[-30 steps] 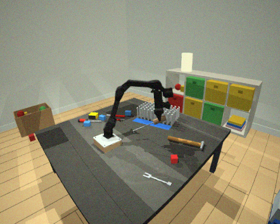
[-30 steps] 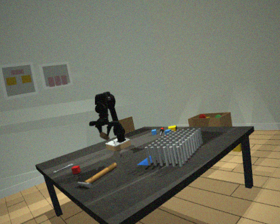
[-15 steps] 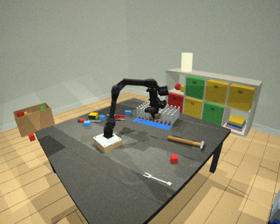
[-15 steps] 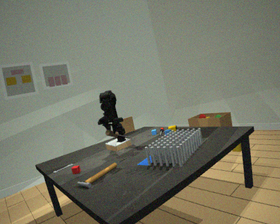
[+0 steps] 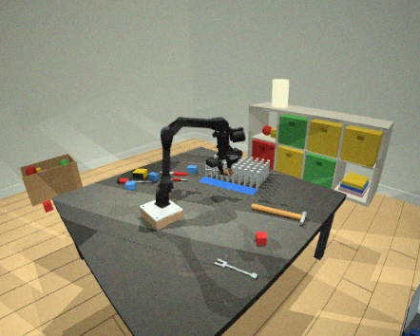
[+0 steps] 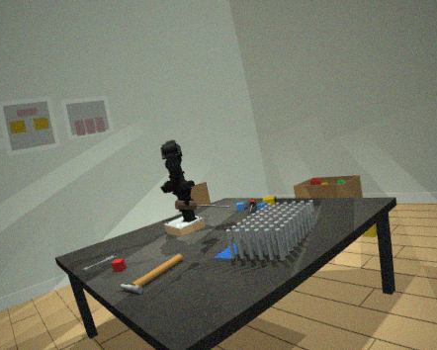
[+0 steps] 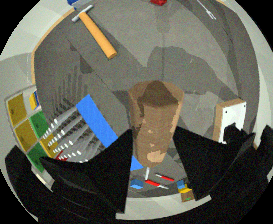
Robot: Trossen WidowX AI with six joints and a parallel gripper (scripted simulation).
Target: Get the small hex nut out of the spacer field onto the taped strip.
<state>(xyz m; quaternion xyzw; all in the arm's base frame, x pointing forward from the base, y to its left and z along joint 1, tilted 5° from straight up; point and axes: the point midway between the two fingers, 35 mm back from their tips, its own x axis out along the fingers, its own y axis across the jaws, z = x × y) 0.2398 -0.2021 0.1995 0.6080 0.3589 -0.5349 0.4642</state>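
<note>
My gripper tip is 190 mm short of the blue taped strip, 190 mm above it and 120 mm to the right of it. Also, from my gripper tip: hook tool 90 mm to the left, 40 mm ahead, 30 mm below; red cube 300 mm to the right, 170 mm below, 160 mm behind; grey forked tool 350 mm behind, 300 mm to the right, 190 mm below.
</note>
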